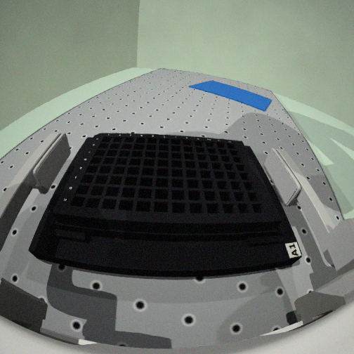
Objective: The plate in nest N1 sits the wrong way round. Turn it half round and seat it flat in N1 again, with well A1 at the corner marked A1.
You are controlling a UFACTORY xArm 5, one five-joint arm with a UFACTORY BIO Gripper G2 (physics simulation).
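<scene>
The plate is black, with a grid of square wells, and sits in the black nest N1. It looks level. Small white marks run along its left and far edges and meet at the far left corner. The nest's white A1 label is at the near right corner, diagonally opposite. My gripper is open, with one finger pad beyond the plate's left side and the other beyond its right side, a gap showing at each. The lower parts of the plate inside the nest are dark and hard to make out.
A flat blue rectangle lies on the grey perforated deck, beyond the plate and to the right. Pale green walls stand behind the deck. Dark shadows fall across the deck in front of the nest.
</scene>
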